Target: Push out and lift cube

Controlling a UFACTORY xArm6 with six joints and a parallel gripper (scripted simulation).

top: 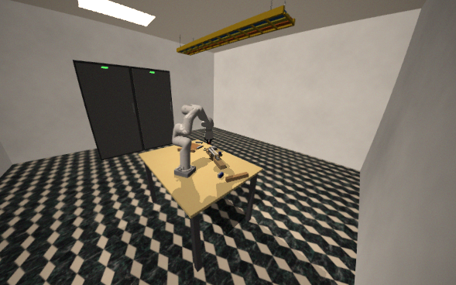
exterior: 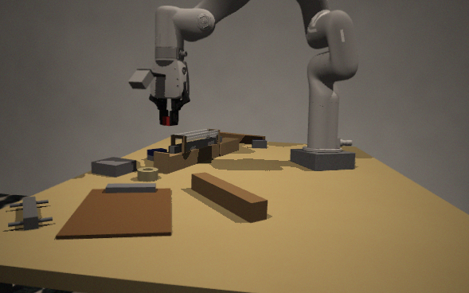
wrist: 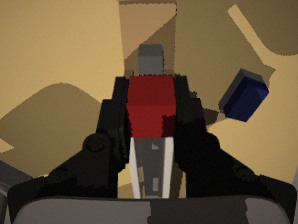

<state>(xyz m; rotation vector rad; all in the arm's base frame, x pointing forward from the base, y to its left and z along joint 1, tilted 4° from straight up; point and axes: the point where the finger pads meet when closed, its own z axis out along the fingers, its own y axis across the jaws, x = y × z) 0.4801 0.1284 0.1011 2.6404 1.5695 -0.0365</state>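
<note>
The red cube is 10 mm below my hand. Also, from my hand: grey box 140 mm ahead, 40 mm to the left, 130 mm below; wooden channel 80 mm behind, 130 mm to the right, 90 mm below; long brown block 140 mm behind, 270 mm to the left, 130 mm below.
</note>
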